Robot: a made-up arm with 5 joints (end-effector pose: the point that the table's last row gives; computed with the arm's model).
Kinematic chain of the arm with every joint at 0, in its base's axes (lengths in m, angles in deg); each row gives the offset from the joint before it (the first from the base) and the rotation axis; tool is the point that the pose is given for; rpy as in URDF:
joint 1: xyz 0 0 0.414 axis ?
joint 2: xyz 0 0 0 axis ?
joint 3: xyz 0.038 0 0.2 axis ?
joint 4: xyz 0.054 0 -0.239 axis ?
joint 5: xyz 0.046 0 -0.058 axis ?
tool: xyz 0 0 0 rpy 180 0 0
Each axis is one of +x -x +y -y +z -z.
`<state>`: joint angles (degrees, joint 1 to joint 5).
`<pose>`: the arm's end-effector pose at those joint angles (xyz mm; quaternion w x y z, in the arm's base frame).
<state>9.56 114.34 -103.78 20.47 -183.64</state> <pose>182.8 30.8 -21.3 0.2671 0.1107 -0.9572 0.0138</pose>
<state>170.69 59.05 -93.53 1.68 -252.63</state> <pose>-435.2 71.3 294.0 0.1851 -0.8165 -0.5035 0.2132</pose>
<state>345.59 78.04 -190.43 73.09 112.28</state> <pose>461.3 -118.5 543.5 0.2535 -0.4225 0.8417 -0.2209</pose>
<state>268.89 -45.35 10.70 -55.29 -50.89</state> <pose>-2.4 -122.8 461.6 0.6682 0.6643 -0.2432 0.2301</pose>
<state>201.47 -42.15 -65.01 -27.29 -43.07</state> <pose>-107.6 -42.3 783.3 0.9057 0.2067 -0.3273 -0.1728</pose>
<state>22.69 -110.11 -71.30 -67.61 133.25</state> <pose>-305.7 -127.8 596.3 0.8059 0.3227 -0.4657 -0.1717</pose>
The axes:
joint 1: +z
joint 2: +y
joint 3: +y
joint 4: +y
joint 5: -z

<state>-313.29 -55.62 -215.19 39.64 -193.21</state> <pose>-312.6 -331.8 501.5 0.8637 0.2157 -0.3741 0.2599</pose>
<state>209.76 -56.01 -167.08 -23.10 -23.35</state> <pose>363.7 207.9 676.3 0.8365 -0.2441 0.4884 0.0468</pose>
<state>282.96 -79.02 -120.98 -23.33 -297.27</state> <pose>-88.6 384.8 706.1 0.1158 -0.1270 0.3467 0.9221</pose>
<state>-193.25 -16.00 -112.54 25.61 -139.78</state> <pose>-176.1 41.5 865.7 0.1824 0.5564 -0.2803 -0.7607</pose>
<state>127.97 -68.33 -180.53 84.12 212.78</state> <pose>272.8 -349.5 627.1 0.1657 -0.0980 0.0895 0.9772</pose>
